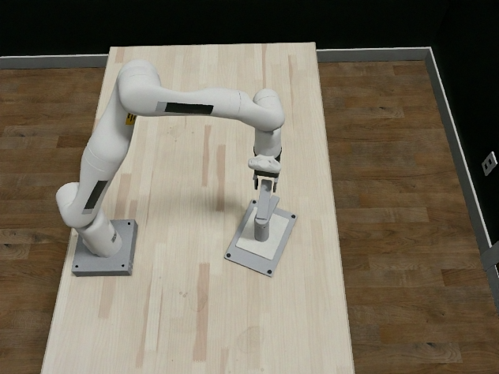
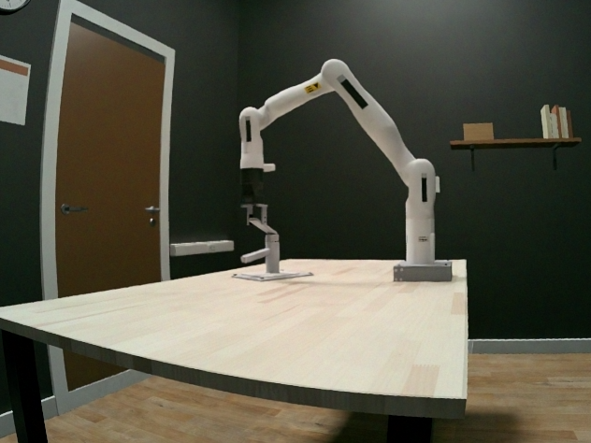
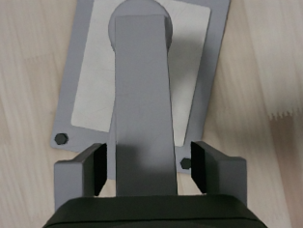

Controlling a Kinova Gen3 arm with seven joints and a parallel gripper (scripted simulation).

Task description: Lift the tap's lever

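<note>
Now: hand 4 cm to the left of the lever and 2 cm above it. Round my hand: base plate: 1 cm behind, 8 cm to the right, 19 cm below; then tap: 6 cm to the right, 8 cm below.
</note>
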